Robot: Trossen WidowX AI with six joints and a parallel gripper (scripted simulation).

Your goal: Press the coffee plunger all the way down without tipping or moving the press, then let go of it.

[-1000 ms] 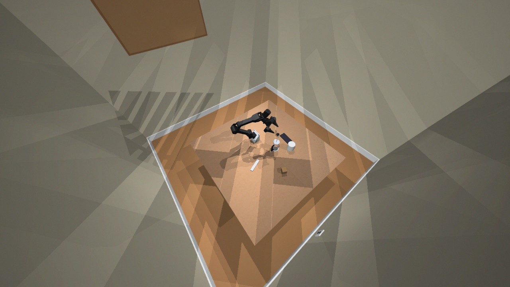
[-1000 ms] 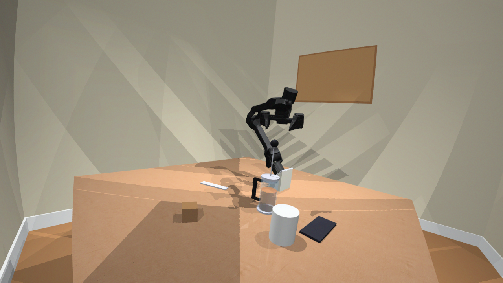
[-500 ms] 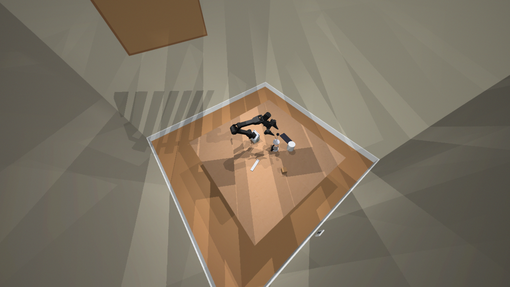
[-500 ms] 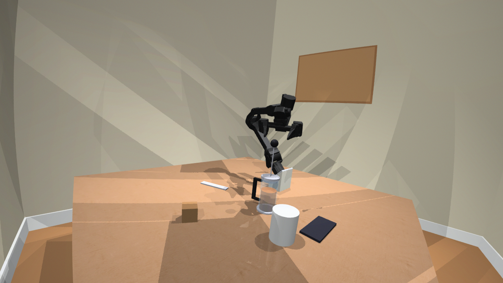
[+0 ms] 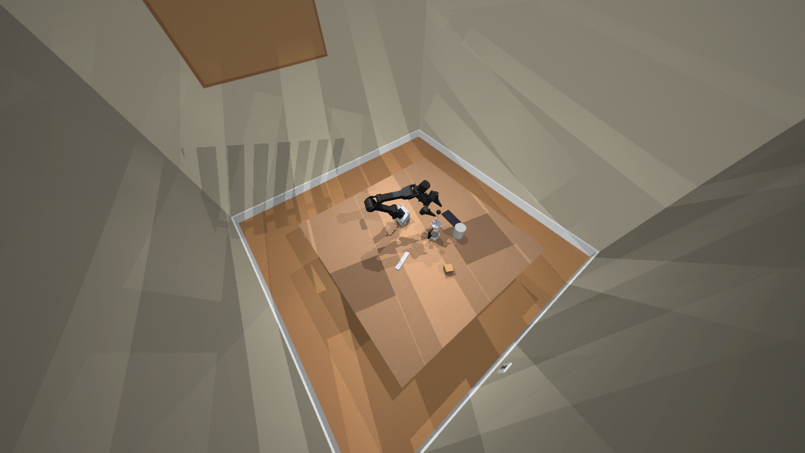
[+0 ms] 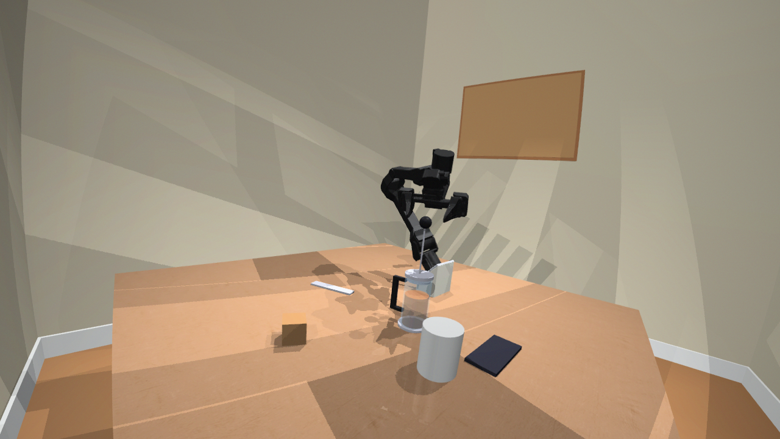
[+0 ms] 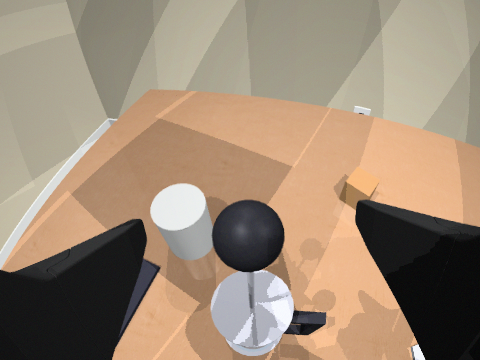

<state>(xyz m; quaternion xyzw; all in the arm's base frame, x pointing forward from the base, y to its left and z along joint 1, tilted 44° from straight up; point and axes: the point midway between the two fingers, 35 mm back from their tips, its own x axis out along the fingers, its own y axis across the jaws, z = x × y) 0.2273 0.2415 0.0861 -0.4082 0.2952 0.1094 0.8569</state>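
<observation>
Right now my gripper tip is 15 cm above the coffee press and 1 cm to the left of it. The rest, counted from my gripper tip: dark flat slab: 28 cm below, 21 cm to the left, 4 cm behind; then white cylinder: 23 cm below, 15 cm to the left, 10 cm ahead.
</observation>
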